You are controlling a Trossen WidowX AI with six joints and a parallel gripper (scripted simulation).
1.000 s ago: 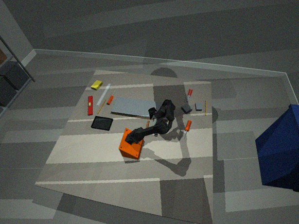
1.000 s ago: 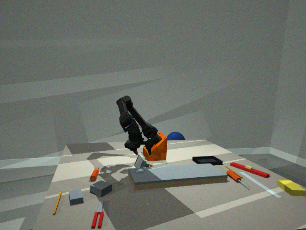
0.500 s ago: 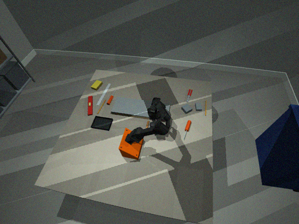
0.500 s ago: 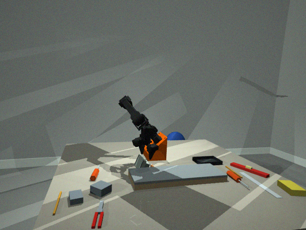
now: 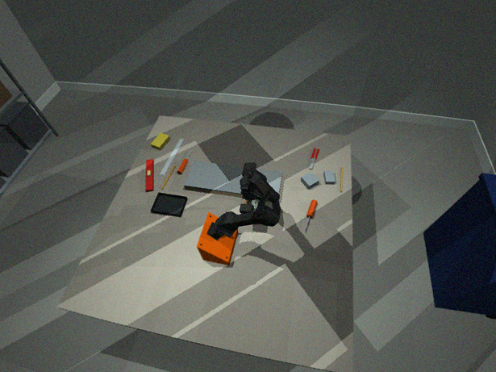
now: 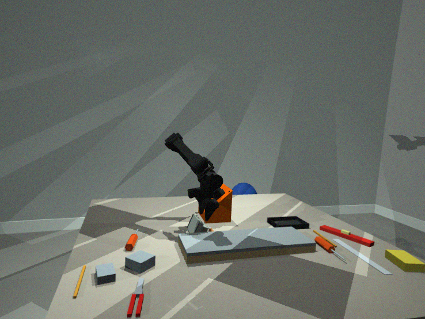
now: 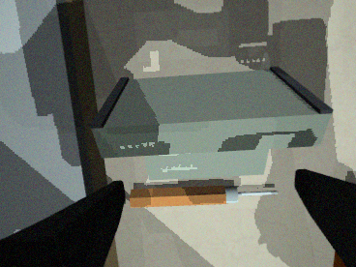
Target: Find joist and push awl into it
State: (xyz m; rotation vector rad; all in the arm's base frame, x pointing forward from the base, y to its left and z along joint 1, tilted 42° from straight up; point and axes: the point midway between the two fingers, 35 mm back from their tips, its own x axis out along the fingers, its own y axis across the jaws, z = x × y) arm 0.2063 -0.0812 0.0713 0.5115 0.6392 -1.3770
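Now: the stud finder 50 mm below my gripper tip, 10 mm to the right of it and 10 mm ahead of it. Round my gripper tip: awl 70 mm below, 40 mm to the left, 20 mm behind; ruler 590 mm to the left, 250 mm ahead, 70 mm below; black tray 440 mm to the left, 80 mm behind, 60 mm below.
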